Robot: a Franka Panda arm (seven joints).
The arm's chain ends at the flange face. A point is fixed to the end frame.
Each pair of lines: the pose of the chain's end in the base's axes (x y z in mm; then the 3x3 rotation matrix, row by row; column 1 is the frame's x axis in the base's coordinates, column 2 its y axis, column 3 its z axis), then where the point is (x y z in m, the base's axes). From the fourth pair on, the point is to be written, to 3 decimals.
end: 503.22, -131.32, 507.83; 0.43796, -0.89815, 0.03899; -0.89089, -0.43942, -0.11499; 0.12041, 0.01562, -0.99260
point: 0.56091 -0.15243 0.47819
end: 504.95, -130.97, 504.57; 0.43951, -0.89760, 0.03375; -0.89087, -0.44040, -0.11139; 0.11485, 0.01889, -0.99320
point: 0.56250 -0.15191 0.47454
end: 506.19, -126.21, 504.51; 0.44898, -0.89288, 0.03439; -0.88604, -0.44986, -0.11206; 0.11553, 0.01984, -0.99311
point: 0.56394 -0.14657 0.47447
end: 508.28, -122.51, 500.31; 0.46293, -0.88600, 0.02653; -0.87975, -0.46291, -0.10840; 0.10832, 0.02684, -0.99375
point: 0.566 -0.142 0.470
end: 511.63, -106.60, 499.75; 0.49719, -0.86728, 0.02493; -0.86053, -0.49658, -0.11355; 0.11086, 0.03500, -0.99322
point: 0.570 -0.124 0.469
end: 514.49, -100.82, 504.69; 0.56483, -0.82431, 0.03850; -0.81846, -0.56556, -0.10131; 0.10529, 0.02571, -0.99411
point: 0.574 -0.113 0.474
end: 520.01, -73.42, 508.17; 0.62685, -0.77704, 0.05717; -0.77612, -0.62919, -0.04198; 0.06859, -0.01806, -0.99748
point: 0.581 -0.079 0.478
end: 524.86, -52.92, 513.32; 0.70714, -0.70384, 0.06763; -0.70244, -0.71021, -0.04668; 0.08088, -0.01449, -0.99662
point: 0.586 -0.052 0.483
